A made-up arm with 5 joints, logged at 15 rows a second.
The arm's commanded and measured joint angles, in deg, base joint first. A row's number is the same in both.
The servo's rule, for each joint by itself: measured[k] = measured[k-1] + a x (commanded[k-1-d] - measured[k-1]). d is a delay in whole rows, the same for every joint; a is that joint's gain. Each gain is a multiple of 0.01, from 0.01 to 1. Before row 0 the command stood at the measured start. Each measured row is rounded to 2 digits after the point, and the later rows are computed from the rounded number. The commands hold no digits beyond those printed.
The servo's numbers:
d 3
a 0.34 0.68 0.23 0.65 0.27
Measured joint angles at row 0: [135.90, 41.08, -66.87, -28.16, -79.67]
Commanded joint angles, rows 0 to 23: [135.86, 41.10, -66.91, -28.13, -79.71]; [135.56, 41.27, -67.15, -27.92, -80.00]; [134.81, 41.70, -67.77, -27.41, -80.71]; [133.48, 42.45, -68.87, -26.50, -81.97]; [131.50, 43.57, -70.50, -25.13, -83.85]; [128.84, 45.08, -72.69, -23.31, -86.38]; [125.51, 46.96, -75.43, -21.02, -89.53]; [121.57, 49.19, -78.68, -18.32, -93.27]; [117.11, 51.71, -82.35, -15.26, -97.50]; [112.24, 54.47, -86.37, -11.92, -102.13]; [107.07, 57.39, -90.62, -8.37, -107.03]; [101.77, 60.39, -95.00, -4.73, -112.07]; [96.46, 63.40, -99.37, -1.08, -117.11]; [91.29, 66.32, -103.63, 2.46, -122.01]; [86.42, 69.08, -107.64, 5.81, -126.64]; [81.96, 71.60, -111.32, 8.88, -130.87]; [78.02, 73.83, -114.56, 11.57, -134.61]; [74.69, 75.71, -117.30, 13.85, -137.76]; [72.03, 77.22, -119.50, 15.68, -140.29]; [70.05, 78.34, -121.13, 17.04, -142.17]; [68.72, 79.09, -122.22, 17.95, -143.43]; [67.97, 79.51, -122.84, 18.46, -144.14]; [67.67, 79.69, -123.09, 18.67, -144.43]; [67.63, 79.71, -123.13, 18.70, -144.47]
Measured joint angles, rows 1 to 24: [135.90, 41.08, -66.87, -28.16, -79.67]; [135.90, 41.08, -66.87, -28.16, -79.67]; [135.90, 41.08, -66.87, -28.16, -79.67]; [135.89, 41.09, -66.88, -28.14, -79.68]; [135.78, 41.21, -66.94, -28.00, -79.77]; [135.45, 41.54, -67.13, -27.62, -80.02]; [134.78, 42.16, -67.53, -26.89, -80.55]; [133.66, 43.12, -68.21, -25.75, -81.44]; [132.02, 44.45, -69.24, -24.16, -82.77]; [129.81, 46.16, -70.66, -22.12, -84.60]; [127.01, 48.22, -72.50, -19.65, -86.94]; [123.64, 50.59, -74.77, -16.80, -89.79]; [119.76, 53.23, -77.44, -13.63, -93.12]; [115.45, 56.06, -80.47, -10.21, -96.88]; [110.80, 59.00, -83.81, -6.65, -100.98]; [105.92, 61.99, -87.39, -3.03, -105.34]; [100.95, 64.93, -91.13, 0.54, -109.84]; [96.01, 67.75, -94.93, 3.97, -114.38]; [91.23, 70.37, -98.70, 7.16, -118.83]; [86.74, 72.72, -102.35, 10.03, -123.09]; [82.64, 74.75, -105.79, 12.51, -127.05]; [79.03, 76.43, -108.94, 14.57, -130.62]; [75.98, 77.73, -111.74, 16.18, -133.74]; [73.51, 78.65, -114.15, 17.33, -136.36]
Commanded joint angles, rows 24 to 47: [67.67, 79.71, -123.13, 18.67, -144.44]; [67.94, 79.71, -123.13, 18.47, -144.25]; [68.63, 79.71, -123.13, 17.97, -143.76]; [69.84, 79.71, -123.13, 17.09, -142.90]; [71.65, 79.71, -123.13, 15.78, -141.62]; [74.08, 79.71, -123.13, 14.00, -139.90]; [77.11, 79.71, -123.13, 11.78, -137.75]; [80.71, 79.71, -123.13, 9.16, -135.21]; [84.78, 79.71, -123.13, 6.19, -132.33]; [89.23, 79.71, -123.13, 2.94, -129.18]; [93.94, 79.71, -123.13, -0.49, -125.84]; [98.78, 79.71, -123.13, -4.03, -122.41]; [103.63, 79.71, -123.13, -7.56, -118.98]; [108.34, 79.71, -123.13, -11.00, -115.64]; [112.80, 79.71, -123.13, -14.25, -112.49]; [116.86, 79.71, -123.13, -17.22, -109.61]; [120.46, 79.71, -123.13, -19.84, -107.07]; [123.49, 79.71, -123.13, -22.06, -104.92]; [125.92, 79.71, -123.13, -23.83, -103.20]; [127.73, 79.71, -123.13, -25.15, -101.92]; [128.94, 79.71, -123.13, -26.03, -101.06]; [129.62, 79.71, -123.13, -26.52, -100.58]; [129.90, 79.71, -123.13, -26.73, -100.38]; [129.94, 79.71, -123.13, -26.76, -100.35]
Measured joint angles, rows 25 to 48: [71.63, 79.23, -116.15, 18.06, -138.46]; [70.28, 79.54, -117.75, 18.46, -140.07]; [69.38, 79.66, -118.99, 18.62, -141.26]; [68.80, 79.69, -119.94, 18.65, -142.12]; [68.51, 79.70, -120.67, 18.53, -142.70]; [68.55, 79.71, -121.24, 18.17, -142.99]; [68.99, 79.71, -121.67, 17.47, -142.97]; [69.89, 79.71, -122.01, 16.37, -142.61]; [71.31, 79.71, -122.27, 14.83, -141.88]; [73.28, 79.71, -122.47, 12.85, -140.76]; [75.81, 79.71, -122.62, 10.45, -139.26]; [78.86, 79.71, -122.74, 7.68, -137.39]; [82.39, 79.71, -122.83, 4.60, -135.17]; [86.32, 79.71, -122.90, 1.29, -132.65]; [90.56, 79.71, -122.95, -2.17, -129.89]; [95.00, 79.71, -122.99, -5.67, -126.94]; [99.54, 79.71, -123.02, -9.13, -123.89]; [104.05, 79.71, -123.05, -12.46, -120.81]; [108.41, 79.71, -123.07, -15.55, -117.79]; [112.51, 79.71, -123.08, -18.34, -114.90]; [116.24, 79.71, -123.09, -20.76, -112.21]; [119.53, 79.71, -123.10, -22.76, -109.78]; [122.32, 79.71, -123.11, -24.31, -107.66]; [124.57, 79.71, -123.11, -25.43, -105.88]
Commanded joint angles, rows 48 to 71: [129.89, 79.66, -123.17, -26.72, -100.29]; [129.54, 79.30, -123.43, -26.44, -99.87]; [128.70, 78.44, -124.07, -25.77, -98.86]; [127.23, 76.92, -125.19, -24.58, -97.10]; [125.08, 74.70, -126.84, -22.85, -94.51]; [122.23, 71.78, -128.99, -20.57, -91.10]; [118.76, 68.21, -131.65, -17.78, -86.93]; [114.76, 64.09, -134.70, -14.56, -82.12]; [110.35, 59.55, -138.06, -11.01, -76.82]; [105.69, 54.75, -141.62, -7.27, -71.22]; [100.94, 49.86, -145.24, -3.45, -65.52]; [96.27, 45.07, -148.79, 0.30, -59.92]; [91.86, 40.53, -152.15, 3.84, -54.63]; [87.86, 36.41, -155.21, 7.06, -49.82]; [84.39, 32.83, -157.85, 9.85, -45.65]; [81.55, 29.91, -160.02, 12.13, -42.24]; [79.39, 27.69, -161.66, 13.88, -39.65]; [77.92, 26.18, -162.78, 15.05, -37.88]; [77.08, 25.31, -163.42, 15.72, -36.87]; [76.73, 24.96, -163.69, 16.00, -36.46]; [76.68, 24.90, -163.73, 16.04, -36.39]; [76.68, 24.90, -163.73, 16.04, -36.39]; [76.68, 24.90, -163.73, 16.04, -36.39]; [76.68, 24.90, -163.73, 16.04, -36.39]
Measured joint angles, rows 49 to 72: [126.29, 79.71, -123.11, -26.14, -104.45]; [127.52, 79.71, -123.11, -26.52, -103.35]; [128.34, 79.71, -123.11, -26.68, -102.54]; [128.87, 79.68, -123.12, -26.71, -101.93]; [129.10, 79.42, -123.19, -26.53, -101.37]; [128.96, 78.75, -123.39, -26.04, -100.69]; [128.37, 77.51, -123.80, -25.09, -99.72]; [127.25, 75.60, -124.50, -23.63, -98.31]; [125.54, 73.00, -125.53, -21.64, -96.36]; [123.23, 69.74, -126.94, -19.13, -93.81]; [120.35, 65.90, -128.72, -16.16, -90.65]; [116.95, 61.58, -130.87, -12.81, -86.92]; [113.12, 56.94, -133.34, -9.21, -82.68]; [108.98, 52.13, -136.08, -5.47, -78.05]; [104.66, 47.33, -139.00, -1.72, -73.15]; [100.31, 42.71, -142.02, 1.89, -68.15]; [96.08, 38.43, -145.05, 5.25, -63.20]; [92.11, 34.62, -147.99, 8.24, -58.46]; [88.52, 31.42, -150.76, 10.77, -54.08]; [85.42, 28.88, -153.27, 12.79, -50.18]; [82.87, 27.04, -155.46, 14.26, -46.86]; [80.90, 25.86, -157.29, 15.21, -44.16]; [79.48, 25.25, -158.76, 15.72, -42.08]; [78.53, 25.01, -159.90, 15.93, -40.54]
